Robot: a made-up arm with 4 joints.
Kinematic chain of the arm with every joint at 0, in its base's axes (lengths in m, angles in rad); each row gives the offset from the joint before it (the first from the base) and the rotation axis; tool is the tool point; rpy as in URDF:
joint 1: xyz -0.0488 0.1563 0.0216 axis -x
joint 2: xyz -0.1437 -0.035 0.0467 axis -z
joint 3: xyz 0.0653 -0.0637 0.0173 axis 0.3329 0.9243 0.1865
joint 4: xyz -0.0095 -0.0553 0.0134 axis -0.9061 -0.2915 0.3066
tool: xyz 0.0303 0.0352 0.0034 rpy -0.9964 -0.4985 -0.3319
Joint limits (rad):
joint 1: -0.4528..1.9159
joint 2: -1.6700..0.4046
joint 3: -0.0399..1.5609
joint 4: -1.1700..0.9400
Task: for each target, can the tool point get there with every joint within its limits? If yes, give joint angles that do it. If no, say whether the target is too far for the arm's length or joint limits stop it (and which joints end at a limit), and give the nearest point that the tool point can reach.
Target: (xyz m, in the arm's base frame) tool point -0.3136 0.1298 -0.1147
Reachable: no: joint limits stop it (at a limit: joint 1, joint 2, joint 3) | nearest point -0.1260 0.1682 -0.0443 | short by 0.204 m
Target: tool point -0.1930 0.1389 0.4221
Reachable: no: too far | nearest point -0.1464 0.1477 0.2200 | short by 0.208 m
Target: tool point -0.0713 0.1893 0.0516
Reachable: yes | joints 1.0119 -0.9264 1.1798 -0.2121
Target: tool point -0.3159 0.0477 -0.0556
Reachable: no: joint limits stop it (at a limit: joint 1, joint 2, joint 3, joint 4) | nearest point -0.1693 0.0253 0.0054 | short by 0.160 m
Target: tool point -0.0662 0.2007 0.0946
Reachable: yes | joints 1.3323 -0.5180 0.7130 -0.1783
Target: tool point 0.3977 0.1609 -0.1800
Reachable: no: too far | nearest point -0.0471 0.2107 -0.0192 | short by 0.476 m
